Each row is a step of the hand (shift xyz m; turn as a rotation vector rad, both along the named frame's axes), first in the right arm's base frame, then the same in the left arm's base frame.
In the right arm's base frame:
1: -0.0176 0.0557 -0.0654 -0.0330 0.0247 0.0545
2: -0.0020 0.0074 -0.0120 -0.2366 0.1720 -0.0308
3: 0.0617 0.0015 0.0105 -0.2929 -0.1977 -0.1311
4: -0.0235 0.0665 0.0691 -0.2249 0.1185 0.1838
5: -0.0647 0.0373 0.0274 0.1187 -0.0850 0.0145
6: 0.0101 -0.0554 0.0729 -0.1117 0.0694 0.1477
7: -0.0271 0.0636 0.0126 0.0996 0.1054 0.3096
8: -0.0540 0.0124 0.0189 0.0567 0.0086 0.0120
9: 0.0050 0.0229 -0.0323 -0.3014 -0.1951 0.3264
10: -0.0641 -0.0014 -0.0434 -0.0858 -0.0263 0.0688
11: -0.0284 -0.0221 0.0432 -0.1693 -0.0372 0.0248
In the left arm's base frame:
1: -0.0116 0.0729 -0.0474 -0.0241 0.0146 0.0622
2: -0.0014 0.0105 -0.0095 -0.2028 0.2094 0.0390
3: 0.0615 -0.0111 0.0035 -0.3323 -0.1076 -0.1416
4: -0.0062 0.0491 0.0855 -0.1864 0.1007 0.2313
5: -0.0548 0.0387 0.0428 0.1019 -0.1036 -0.0202
6: 0.0048 -0.0733 0.0555 -0.0868 0.0454 0.1718
7: -0.0141 0.0616 0.0307 0.1381 0.0039 0.3127
8: -0.0494 0.0155 0.0273 0.0580 -0.0039 0.0073
9: 0.0069 0.0294 -0.0261 -0.3089 -0.2229 0.3006
10: -0.0661 0.0202 -0.0349 -0.0842 -0.0293 0.0695
11: -0.0289 -0.0278 0.0394 -0.1711 -0.0150 0.0339

